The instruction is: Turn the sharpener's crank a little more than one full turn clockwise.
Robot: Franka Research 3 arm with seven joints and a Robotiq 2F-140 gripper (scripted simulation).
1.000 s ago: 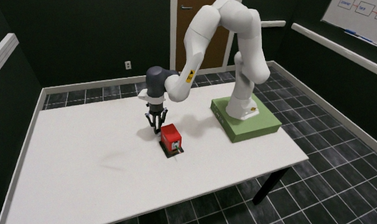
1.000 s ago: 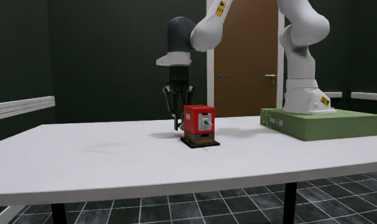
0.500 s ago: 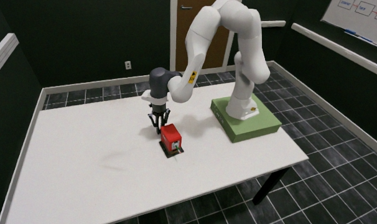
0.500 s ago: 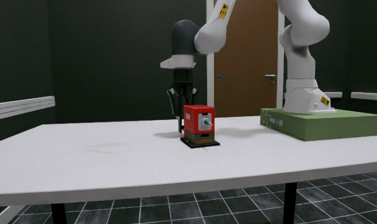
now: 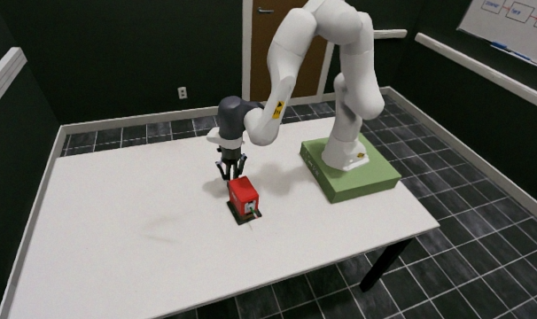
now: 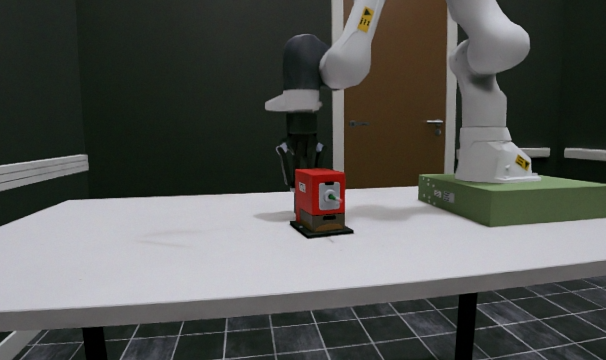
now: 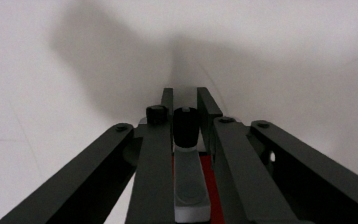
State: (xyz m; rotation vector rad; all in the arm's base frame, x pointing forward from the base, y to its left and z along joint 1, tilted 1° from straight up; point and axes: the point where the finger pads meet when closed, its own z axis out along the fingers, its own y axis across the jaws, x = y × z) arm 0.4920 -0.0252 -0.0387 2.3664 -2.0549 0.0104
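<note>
The crank is 2 cm to the left of my hand. Round my hand: black knob (2 cm to the left, 1 cm below).
</note>
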